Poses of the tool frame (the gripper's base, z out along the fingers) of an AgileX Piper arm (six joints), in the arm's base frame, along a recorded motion.
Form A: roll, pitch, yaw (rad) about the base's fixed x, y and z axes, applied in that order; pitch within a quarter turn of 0, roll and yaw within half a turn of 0; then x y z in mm.
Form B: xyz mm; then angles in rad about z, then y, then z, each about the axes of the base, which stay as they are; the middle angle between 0 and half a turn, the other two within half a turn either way. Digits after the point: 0 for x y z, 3 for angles.
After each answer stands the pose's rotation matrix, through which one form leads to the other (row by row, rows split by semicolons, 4 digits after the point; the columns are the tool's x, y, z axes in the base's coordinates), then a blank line. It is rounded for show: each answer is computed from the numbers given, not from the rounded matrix.
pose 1, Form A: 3.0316, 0.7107, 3.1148, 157, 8, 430
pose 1, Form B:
157, 8, 430, 0.127, 2.424, 0.141
-0.7576 -0.0450 0.6511; 0.0203 0.9955 0.0924; -0.6524 0.0832 -0.7533

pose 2, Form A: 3.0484, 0.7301, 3.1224, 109, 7, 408
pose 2, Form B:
109, 7, 408, 0.104, 2.407, 0.120
-0.7450 -0.0429 0.6657; 0.0143 0.9967 0.0803; -0.6669 0.0693 -0.7419

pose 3, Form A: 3.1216, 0.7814, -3.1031, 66, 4, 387
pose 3, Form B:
66, 4, 387, 0.020, 2.360, 0.067
-0.7094 -0.0525 0.7028; -0.0273 0.9985 0.0471; -0.7043 0.0142 -0.7098

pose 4, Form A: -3.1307, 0.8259, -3.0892, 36, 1, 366
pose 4, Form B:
36, 1, 366, -0.010, 2.316, 0.038
-0.6770 -0.0444 0.7347; -0.0355 0.9990 0.0276; -0.7352 -0.0074 -0.6779

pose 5, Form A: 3.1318, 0.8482, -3.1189, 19, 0, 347
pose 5, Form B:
19, 0, 347, 0.009, 2.293, 0.036
-0.6612 -0.0300 0.7496; -0.0150 0.9995 0.0268; -0.7501 0.0065 -0.6613

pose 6, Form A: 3.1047, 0.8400, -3.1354, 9, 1, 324
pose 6, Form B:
9, 1, 324, 0.033, 2.301, 0.056
-0.6675 -0.0337 0.7439; -0.0041 0.9991 0.0415; -0.7446 0.0246 -0.6670

